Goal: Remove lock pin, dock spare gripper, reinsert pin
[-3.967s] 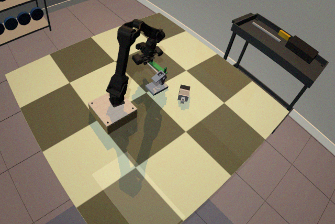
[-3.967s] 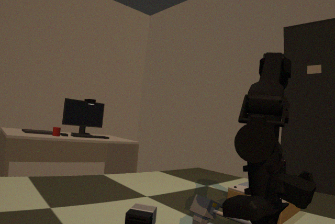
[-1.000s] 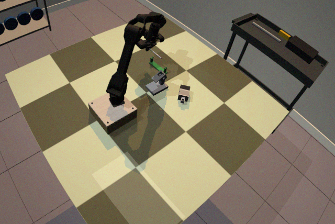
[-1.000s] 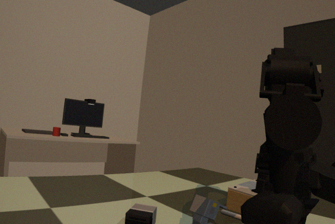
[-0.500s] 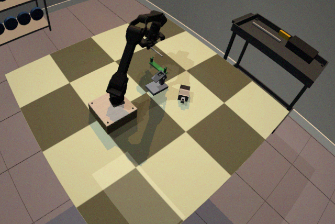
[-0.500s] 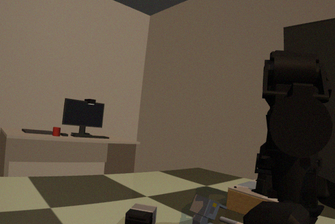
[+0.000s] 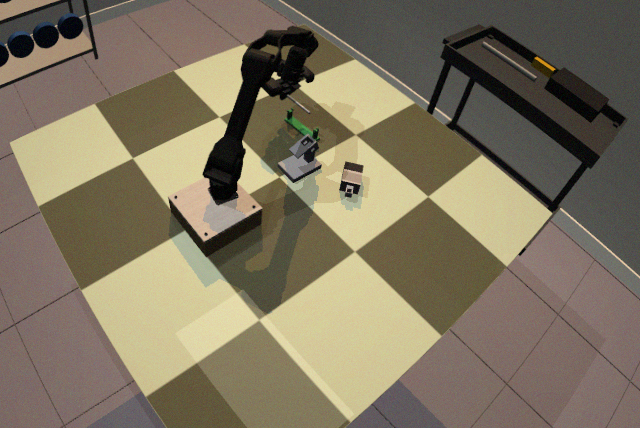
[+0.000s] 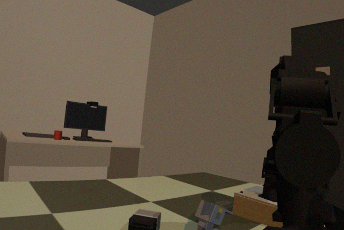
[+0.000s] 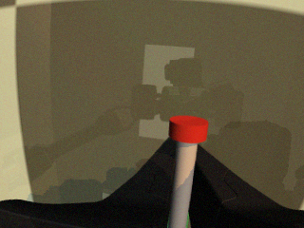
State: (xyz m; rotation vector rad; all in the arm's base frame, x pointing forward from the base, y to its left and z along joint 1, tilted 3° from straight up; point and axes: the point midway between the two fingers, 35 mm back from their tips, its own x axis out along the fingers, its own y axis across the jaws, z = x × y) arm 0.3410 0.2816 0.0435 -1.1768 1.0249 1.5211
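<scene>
The green strip lies 30 mm ahead of my gripper tip, 100 mm to the right of it and 40 mm below it. The rest, counted from my gripper tip: mount block (60 mm behind, 240 mm to the right, 10 mm below); then spare gripper (30 mm ahead, 370 mm to the right, 40 mm below).
</scene>
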